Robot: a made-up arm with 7 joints.
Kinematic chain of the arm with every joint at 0, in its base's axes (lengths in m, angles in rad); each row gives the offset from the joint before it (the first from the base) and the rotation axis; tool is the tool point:
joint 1: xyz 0 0 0.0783 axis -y
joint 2: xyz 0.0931 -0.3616 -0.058 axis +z
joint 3: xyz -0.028 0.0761 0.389 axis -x
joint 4: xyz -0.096 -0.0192 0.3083 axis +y
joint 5: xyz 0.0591 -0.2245 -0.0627 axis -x
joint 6: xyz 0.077 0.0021 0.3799 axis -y
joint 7: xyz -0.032 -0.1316 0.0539 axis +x
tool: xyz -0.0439 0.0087 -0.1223
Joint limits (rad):
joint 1: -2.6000..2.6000
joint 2: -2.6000..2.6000
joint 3: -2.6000..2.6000
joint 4: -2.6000..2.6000
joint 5: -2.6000..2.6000
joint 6: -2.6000..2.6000
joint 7: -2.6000..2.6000
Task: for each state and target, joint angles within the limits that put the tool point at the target. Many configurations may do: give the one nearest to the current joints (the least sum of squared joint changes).
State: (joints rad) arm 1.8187 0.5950 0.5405 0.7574 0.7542 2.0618 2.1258
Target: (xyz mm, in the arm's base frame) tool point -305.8 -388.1 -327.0
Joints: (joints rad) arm 2.1599 1.2234 0.7288 0.9871 1.5554 2.0683 1.9099
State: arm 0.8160 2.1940 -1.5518 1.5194 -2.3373 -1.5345 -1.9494
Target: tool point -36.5 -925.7 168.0
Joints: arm 0.8729 2.0188 -1.6548 1.0357 -2.6000 -1.7085 -2.0063
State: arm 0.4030 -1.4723 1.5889 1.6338 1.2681 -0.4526 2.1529
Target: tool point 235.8 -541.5 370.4
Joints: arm 0.4478 -1.6558 1.5744 1.5534 0.9491 -0.4599 2.2315
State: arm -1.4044 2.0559 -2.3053 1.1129 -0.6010 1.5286 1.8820
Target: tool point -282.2 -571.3 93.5
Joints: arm -1.2762 2.2987 -2.4985 1.0344 -0.9542 1.4137 2.0460
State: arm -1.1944 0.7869 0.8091 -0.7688 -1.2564 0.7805 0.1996
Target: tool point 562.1 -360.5 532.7
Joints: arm -0.4981 0.8774 0.8599 -0.4058 -2.1908 0.7044 -0.0504
